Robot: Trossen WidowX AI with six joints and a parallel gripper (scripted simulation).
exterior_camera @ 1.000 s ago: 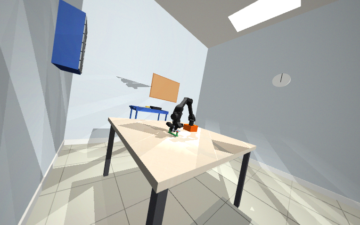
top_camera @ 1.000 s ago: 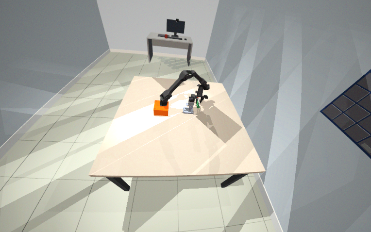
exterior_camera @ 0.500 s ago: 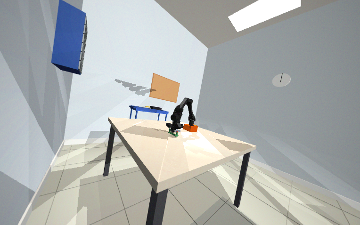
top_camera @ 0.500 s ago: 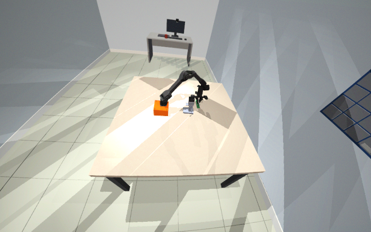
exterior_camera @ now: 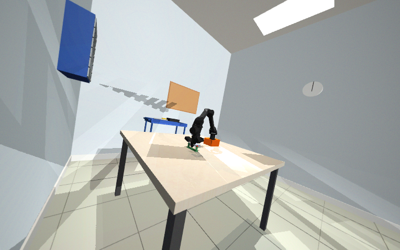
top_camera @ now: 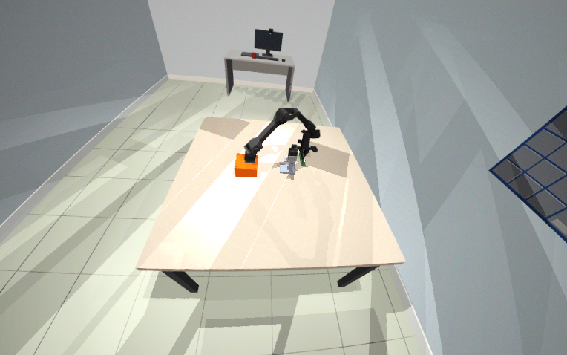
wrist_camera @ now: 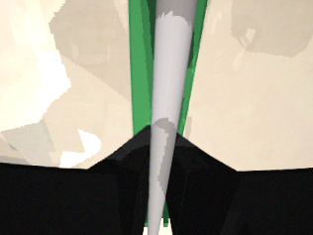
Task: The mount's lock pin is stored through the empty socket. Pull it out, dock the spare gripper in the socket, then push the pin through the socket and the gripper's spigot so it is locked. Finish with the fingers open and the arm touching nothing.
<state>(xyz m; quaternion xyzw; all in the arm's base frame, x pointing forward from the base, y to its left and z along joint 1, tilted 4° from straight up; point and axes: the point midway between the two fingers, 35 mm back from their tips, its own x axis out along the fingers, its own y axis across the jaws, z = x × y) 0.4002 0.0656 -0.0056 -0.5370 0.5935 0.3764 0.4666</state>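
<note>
Now: the green rest 1 cm to the left of my gripper tip and 1 cm above it. From my gripper tip the other things lie so: mount 13 cm behind, 9 cm to the right, 4 cm above; then spare gripper 12 cm behind, 11 cm above, 10 cm to the right.
</note>
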